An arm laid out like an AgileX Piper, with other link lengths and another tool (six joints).
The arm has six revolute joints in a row. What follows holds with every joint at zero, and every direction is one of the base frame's. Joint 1 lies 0.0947 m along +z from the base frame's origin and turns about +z. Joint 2 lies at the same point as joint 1 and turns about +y. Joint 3 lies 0.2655 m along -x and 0.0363 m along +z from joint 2 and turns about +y. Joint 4 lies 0.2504 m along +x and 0.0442 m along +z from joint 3 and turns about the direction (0.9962, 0, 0.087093). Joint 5 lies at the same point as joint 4 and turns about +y. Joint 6 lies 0.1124 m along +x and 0.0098 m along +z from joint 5 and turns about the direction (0.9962, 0, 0.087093). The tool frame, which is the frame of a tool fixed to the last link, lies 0.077 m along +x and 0.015 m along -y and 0.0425 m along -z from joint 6; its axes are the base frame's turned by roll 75.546, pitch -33.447 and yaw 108.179 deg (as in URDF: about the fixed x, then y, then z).
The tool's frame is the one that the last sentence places.
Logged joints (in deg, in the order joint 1, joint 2, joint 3, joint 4, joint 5, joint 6), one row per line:
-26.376, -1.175, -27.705, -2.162, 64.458, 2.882
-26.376, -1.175, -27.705, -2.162, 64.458, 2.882
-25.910, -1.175, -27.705, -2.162, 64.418, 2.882
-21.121, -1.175, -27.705, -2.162, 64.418, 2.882
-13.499, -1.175, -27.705, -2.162, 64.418, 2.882
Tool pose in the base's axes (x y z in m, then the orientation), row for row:
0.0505, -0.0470, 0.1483, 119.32, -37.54, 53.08
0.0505, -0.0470, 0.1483, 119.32, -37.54, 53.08
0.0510, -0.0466, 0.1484, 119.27, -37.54, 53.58
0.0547, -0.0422, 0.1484, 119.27, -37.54, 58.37
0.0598, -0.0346, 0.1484, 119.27, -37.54, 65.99
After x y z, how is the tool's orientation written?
As angles about the fixed x, y, z axes (roll, pitch, yaw), in degrees.
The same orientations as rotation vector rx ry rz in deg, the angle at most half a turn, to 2 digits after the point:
122.00, 33.35, 70.15
122.00, 33.35, 70.15
121.93, 33.88, 70.43
121.60, 39.33, 73.00
120.69, 48.11, 76.97

